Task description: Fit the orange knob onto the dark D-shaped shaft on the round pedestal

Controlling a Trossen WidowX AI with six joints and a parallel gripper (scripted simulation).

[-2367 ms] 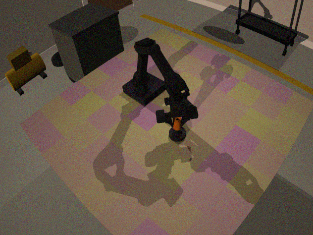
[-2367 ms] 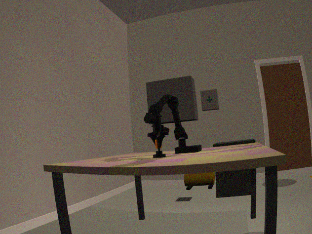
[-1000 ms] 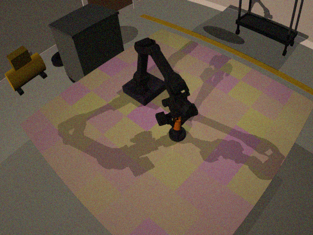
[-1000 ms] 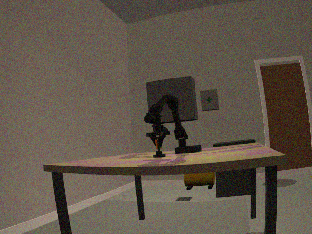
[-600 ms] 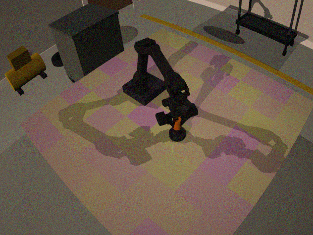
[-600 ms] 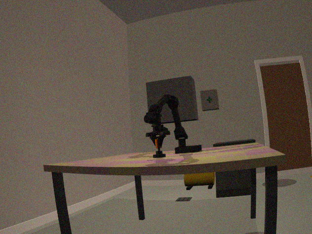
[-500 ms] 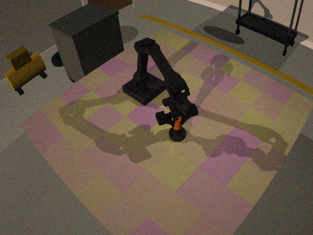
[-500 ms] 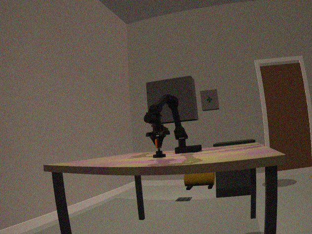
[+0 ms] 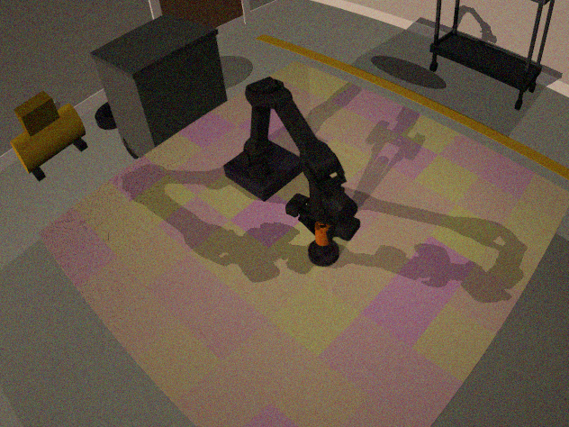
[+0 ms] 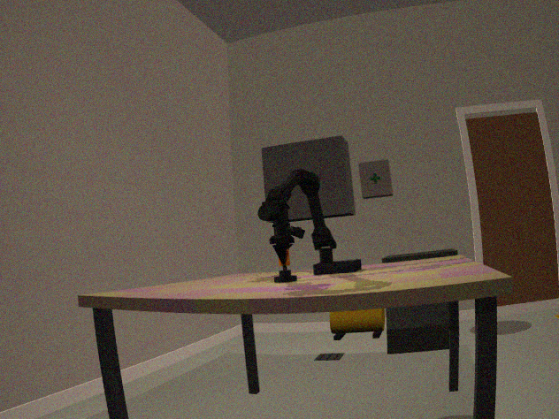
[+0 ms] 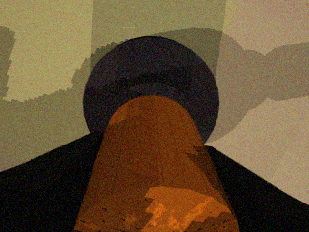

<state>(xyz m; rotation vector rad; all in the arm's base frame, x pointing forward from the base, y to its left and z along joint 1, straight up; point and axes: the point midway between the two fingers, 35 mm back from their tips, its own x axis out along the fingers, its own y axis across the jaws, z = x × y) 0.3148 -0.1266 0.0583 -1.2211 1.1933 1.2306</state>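
My gripper tip is now 20 mm below the orange knob. The rest, counted from my gripper tip: D-shaped shaft 40 mm below.
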